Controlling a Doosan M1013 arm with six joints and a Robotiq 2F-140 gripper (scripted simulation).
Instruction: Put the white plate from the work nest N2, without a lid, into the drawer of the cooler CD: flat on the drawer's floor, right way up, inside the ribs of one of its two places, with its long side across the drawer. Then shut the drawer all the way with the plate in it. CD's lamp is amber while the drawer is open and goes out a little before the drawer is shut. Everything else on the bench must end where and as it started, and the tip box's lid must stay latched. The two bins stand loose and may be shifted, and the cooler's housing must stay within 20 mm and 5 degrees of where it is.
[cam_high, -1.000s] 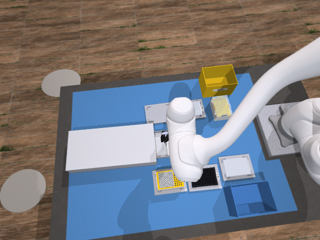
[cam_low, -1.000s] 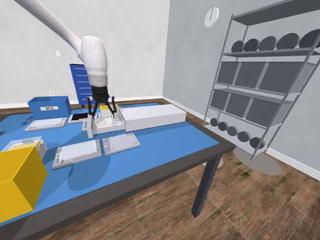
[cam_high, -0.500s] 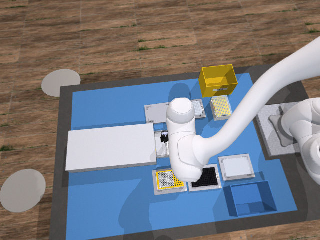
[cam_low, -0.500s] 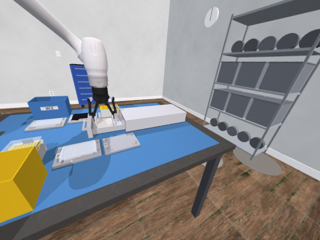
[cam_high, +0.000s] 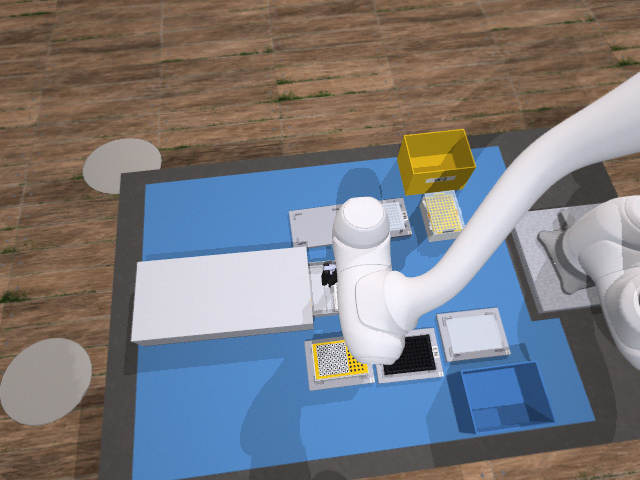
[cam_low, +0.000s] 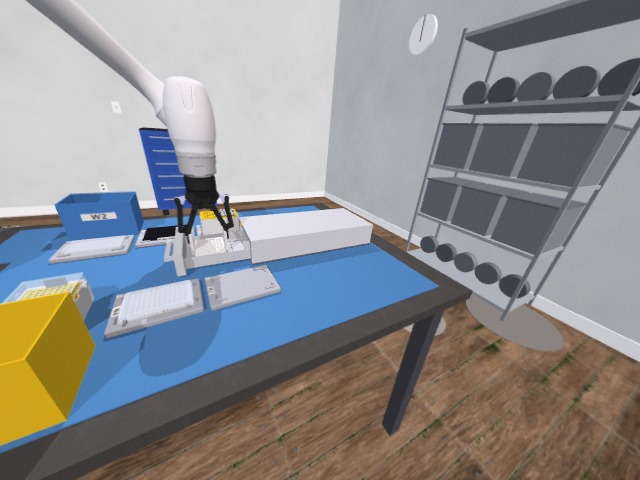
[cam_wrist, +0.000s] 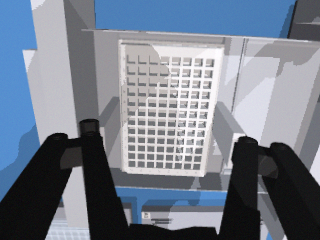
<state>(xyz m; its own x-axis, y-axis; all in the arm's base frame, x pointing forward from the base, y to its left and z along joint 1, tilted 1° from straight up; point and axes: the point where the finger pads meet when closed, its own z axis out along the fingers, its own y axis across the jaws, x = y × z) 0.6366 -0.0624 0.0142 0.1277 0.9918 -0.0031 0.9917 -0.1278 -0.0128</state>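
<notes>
Right now the drawer is 30 mm ahead of my hand and 20 mm below it. From my hand the other things lie so: black plate 100 mm behind, 200 mm to the left, 30 mm below; then white plate 20 mm below; then yellow tip box 60 mm ahead, 180 mm to the left, 10 mm above.
</notes>
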